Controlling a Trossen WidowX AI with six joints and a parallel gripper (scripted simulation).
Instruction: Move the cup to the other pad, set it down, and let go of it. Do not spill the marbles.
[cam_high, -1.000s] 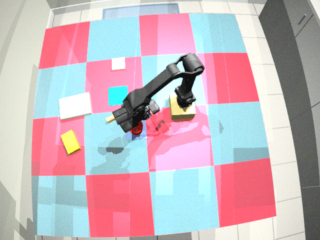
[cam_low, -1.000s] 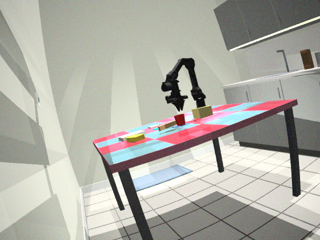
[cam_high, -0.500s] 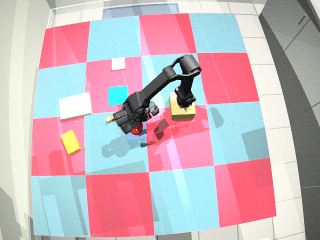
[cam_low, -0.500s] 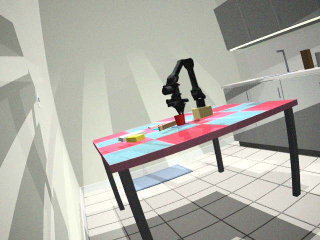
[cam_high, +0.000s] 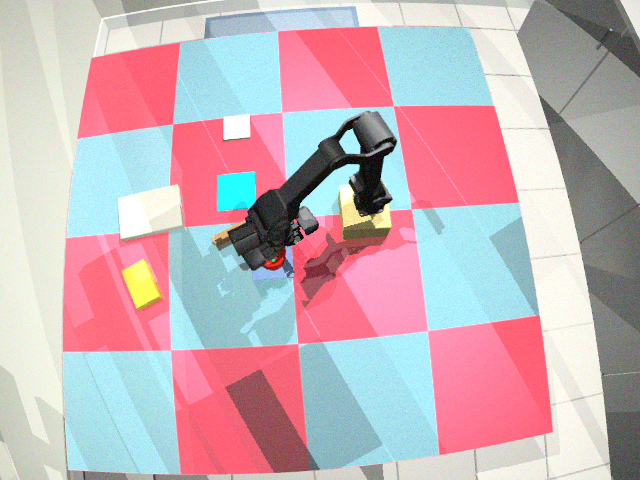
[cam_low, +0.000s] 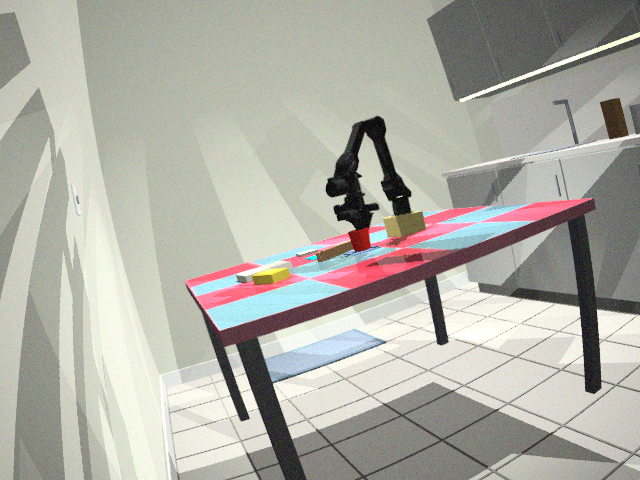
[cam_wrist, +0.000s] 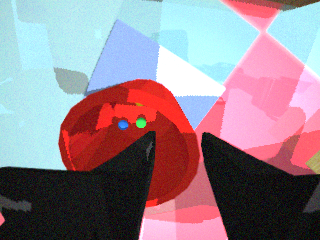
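The red cup lies 30 mm ahead of my gripper tip, 10 mm to the left of it and 10 mm below it. Round my gripper tip: wooden plank: 50 mm ahead, 100 mm to the right, 40 mm below; then yellow block: 380 mm ahead, 10 mm to the right, 30 mm below; then white slab: 320 mm ahead, 200 mm to the right, 40 mm below.
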